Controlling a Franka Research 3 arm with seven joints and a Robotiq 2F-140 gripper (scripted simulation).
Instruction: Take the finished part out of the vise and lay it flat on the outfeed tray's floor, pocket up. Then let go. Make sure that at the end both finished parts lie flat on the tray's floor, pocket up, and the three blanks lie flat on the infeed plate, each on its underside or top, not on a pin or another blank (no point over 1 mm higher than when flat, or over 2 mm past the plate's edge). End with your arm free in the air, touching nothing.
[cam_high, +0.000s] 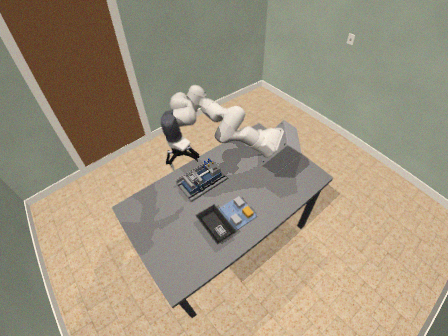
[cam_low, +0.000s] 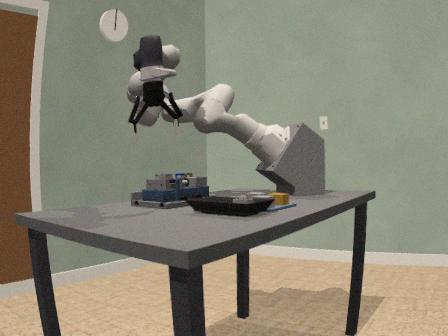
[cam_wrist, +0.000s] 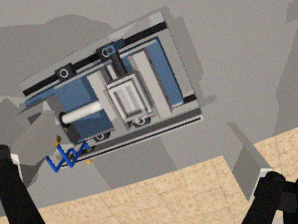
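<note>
My hand is 12 cm past the screw rod, 3 cm to the right of it and 17 cm above it. Round my hand: brass block: 5 cm behind, 42 cm to the left, 22 cm below; white block: 3 cm ahead, 39 cm to the left, 22 cm below; blue vise: 10 cm behind, 2 cm to the left, 21 cm below.
</note>
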